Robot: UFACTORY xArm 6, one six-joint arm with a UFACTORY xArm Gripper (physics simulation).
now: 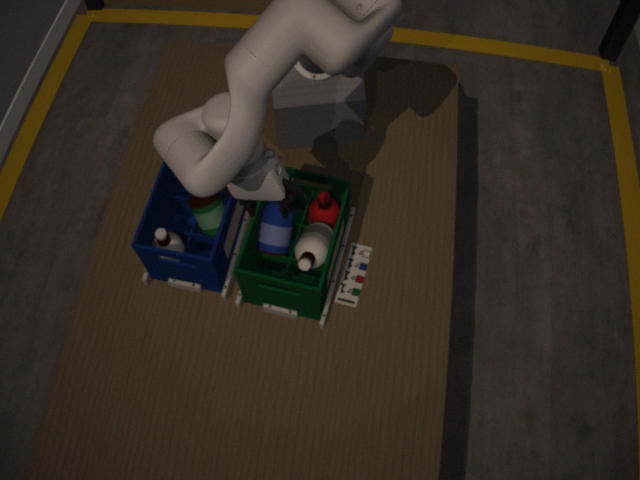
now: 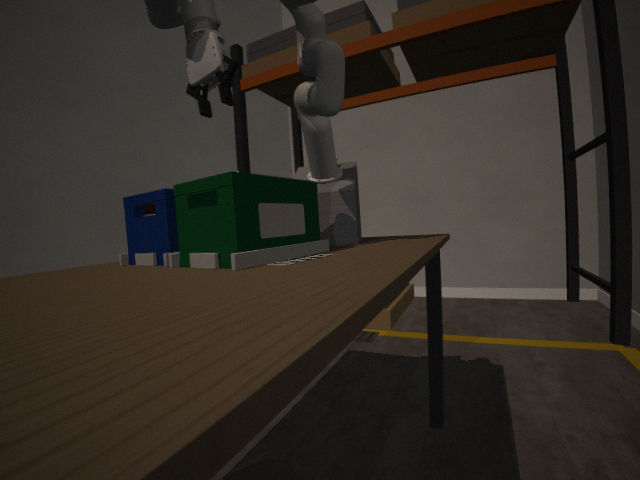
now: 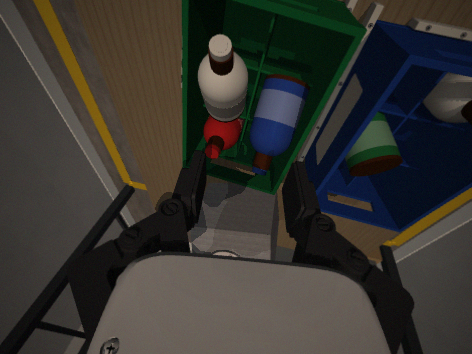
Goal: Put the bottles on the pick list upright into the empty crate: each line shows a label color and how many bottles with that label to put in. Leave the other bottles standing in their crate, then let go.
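Where they show: gripper, fingertip midpoint: (image 1: pixel 270 211) (image 2: pixel 216 110) (image 3: pixel 246 170); arm's base, origin of the base link: (image 2: pixel 325 175).
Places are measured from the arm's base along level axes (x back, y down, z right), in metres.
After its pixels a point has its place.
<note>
My gripper (image 1: pixel 268 207) @(x -0.501, y -0.096, z 0.008 m) (image 2: pixel 217 107) @(x -0.501, y -0.096, z 0.008 m) (image 3: pixel 246 170) @(x -0.501, y -0.096, z 0.008 m) is open and empty, high above the green crate (image 1: pixel 279 295) @(x -0.572, y 0.141, z -0.006 m) (image 2: pixel 206 232) @(x -0.573, y 0.167, z -0.011 m) (image 3: pixel 330 12) @(x -0.566, y 0.109, z 0.056 m). In that crate a blue bottle (image 1: pixel 275 229) @(x -0.441, y 0.090, z 0.024 m) (image 3: pixel 280 110) @(x -0.448, y 0.095, z 0.031 m) lies tipped, base showing. A white bottle (image 1: pixel 313 245) @(x -0.480, y 0.066, z -0.067 m) (image 3: pixel 223 82) @(x -0.486, y 0.068, z -0.052 m) leans beside it, cap away from my base, its lower end by the red bottle (image 1: pixel 324 210) @(x -0.367, y 0.110, z -0.073 m) (image 3: pixel 221 131) @(x -0.374, y 0.115, z -0.064 m). In the blue crate (image 1: pixel 180 271) @(x -0.544, y 0.157, z 0.229 m) (image 2: pixel 149 232) @(x -0.545, y 0.158, z 0.214 m) (image 3: pixel 387 212) @(x -0.275, y 0.098, z 0.291 m), a green bottle (image 1: pixel 208 214) @(x -0.424, y 0.094, z 0.181 m) (image 3: pixel 374 145) @(x -0.423, y 0.092, z 0.181 m) is tipped, brown base showing. Another white bottle (image 1: pixel 169 241) @(x -0.499, y 0.103, z 0.255 m) (image 3: pixel 450 97) @(x -0.498, y 0.121, z 0.241 m) is partly hidden.
The pick list (image 1: pixel 354 276) @(x -0.462, y 0.235, z -0.158 m) (image 2: pixel 305 259) @(x -0.469, y 0.235, z -0.169 m) lies beside the green crate with white, blue, red and green marks; its counts are too small to read. Pale rails (image 1: pixel 279 311) @(x -0.584, y 0.211, z -0.003 m) (image 2: pixel 279 254) @(x -0.484, y 0.223, z -0.118 m) edge the crates. My grey base (image 1: pixel 320 113) @(x -0.098, y 0.103, z -0.023 m) (image 2: pixel 338 206) @(x -0.082, y 0.116, z -0.079 m) stands behind them on the table (image 1: pixel 248 392) @(x -0.773, y 0.237, z 0.035 m) (image 2: pixel 180 320) @(x -0.846, y 0.237, z -0.266 m).
</note>
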